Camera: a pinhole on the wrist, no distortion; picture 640 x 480 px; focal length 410.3 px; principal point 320.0 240.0 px. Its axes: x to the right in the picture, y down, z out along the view. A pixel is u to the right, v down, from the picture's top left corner.
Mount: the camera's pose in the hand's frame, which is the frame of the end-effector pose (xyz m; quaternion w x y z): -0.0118 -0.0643 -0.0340 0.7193 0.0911 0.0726 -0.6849
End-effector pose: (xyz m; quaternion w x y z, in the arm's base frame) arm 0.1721 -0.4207 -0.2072 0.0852 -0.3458 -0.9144 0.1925
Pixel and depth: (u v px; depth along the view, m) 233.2 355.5 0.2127
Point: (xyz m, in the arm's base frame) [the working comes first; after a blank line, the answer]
In the camera's frame: -0.0450 0.0599 0.2127

0.0477 -0.4934 -0.3475
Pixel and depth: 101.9 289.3 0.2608
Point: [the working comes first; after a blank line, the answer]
In the camera's frame: -0.1386 0.0313 0.2608

0.1009 -0.4819 -0.4420
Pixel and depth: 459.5 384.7 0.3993
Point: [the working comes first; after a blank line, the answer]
In the camera's frame: 0.1358 0.1408 0.3993

-0.1869 -0.6255 -0.3872
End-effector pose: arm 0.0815 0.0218 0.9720 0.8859 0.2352 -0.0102 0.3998
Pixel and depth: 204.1 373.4 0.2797
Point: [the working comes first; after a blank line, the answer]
In the camera's frame: -0.0790 0.0909 0.2797

0.2068 -0.0668 1.1971
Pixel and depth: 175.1 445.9 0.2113
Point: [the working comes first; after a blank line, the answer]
In the camera's frame: -0.0746 0.1060 0.2113

0.1980 -0.0196 1.1459
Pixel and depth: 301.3 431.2 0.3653
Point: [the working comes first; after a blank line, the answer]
In the camera's frame: -0.0166 0.1702 0.3653

0.3285 -0.0842 1.2459
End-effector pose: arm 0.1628 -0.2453 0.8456 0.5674 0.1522 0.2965 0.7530
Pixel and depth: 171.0 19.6 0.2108
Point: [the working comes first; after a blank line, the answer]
In the camera's frame: -0.0766 -0.1132 0.2108

0.3420 -0.3125 0.9768
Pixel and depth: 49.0 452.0 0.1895
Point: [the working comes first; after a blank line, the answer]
In the camera's frame: -0.1252 0.0979 0.1895

0.2285 -0.1272 0.9904
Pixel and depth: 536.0 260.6 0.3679
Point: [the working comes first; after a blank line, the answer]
In the camera's frame: 0.1937 0.0185 0.3679

0.5756 -0.0993 0.8541
